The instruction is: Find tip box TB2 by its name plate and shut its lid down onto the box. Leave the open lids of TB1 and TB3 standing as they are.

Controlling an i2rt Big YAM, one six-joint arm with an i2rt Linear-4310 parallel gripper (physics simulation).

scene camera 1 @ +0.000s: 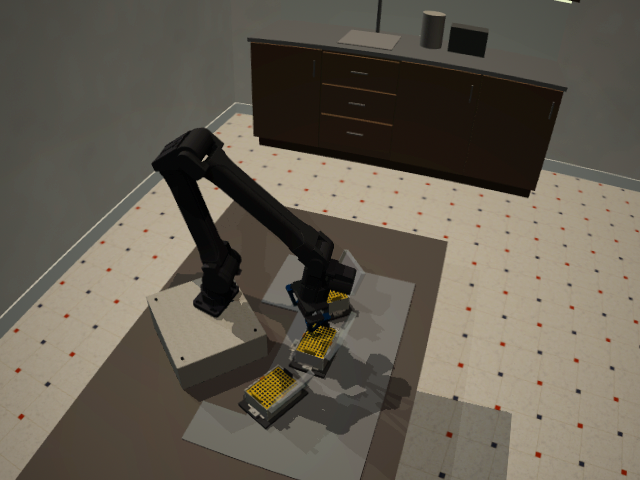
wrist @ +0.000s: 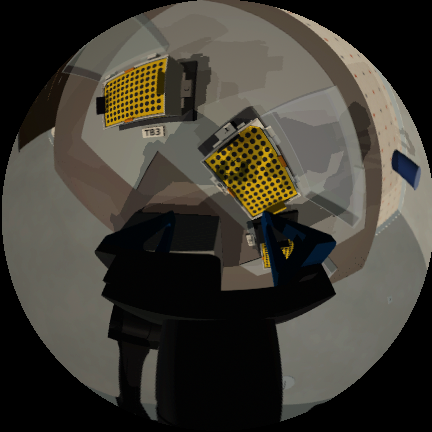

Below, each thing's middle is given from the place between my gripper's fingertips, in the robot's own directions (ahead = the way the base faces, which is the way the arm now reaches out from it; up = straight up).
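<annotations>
Yellow tip rack (scene camera 1: 316, 343): 5 cm below my hand, 5 cm ahead of it, 1 cm to the right of it.
</annotations>
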